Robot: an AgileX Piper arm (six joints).
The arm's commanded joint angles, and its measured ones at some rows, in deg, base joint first. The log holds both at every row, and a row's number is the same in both.
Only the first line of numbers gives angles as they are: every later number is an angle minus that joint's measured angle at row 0.
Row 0, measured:
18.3 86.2 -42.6 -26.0 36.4 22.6
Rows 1 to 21, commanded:
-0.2 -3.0 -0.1 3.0 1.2 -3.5
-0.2 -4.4 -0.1 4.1 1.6 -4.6
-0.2 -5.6 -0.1 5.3 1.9 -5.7
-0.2 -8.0 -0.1 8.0 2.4 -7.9
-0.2 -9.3 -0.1 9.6 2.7 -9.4
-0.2 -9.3 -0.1 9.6 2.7 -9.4
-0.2 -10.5 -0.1 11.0 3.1 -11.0
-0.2 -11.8 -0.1 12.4 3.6 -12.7
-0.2 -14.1 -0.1 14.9 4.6 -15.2
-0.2 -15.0 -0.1 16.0 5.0 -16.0
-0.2 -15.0 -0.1 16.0 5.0 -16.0
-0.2 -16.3 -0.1 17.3 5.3 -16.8
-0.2 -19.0 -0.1 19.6 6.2 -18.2
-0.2 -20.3 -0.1 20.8 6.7 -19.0
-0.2 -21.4 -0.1 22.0 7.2 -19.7
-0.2 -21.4 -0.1 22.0 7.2 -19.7
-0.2 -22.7 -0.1 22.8 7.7 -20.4
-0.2 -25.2 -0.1 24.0 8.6 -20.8
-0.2 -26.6 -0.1 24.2 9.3 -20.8
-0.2 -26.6 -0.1 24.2 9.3 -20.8
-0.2 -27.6 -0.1 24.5 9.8 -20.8
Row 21, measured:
0.0 -24.7 0.0 23.2 7.8 -19.7
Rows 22 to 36, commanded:
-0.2 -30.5 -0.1 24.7 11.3 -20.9
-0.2 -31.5 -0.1 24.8 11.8 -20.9
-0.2 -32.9 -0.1 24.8 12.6 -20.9
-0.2 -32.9 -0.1 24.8 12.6 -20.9
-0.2 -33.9 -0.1 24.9 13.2 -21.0
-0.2 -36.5 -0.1 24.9 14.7 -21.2
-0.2 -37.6 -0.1 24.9 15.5 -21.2
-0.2 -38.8 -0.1 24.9 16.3 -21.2
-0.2 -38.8 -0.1 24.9 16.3 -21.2
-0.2 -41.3 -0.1 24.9 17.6 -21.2
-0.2 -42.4 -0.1 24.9 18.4 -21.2
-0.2 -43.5 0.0 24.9 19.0 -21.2
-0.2 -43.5 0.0 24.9 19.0 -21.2
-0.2 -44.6 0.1 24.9 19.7 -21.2
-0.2 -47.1 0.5 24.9 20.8 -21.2
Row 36, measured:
0.0 -44.0 0.0 24.6 18.8 -20.7
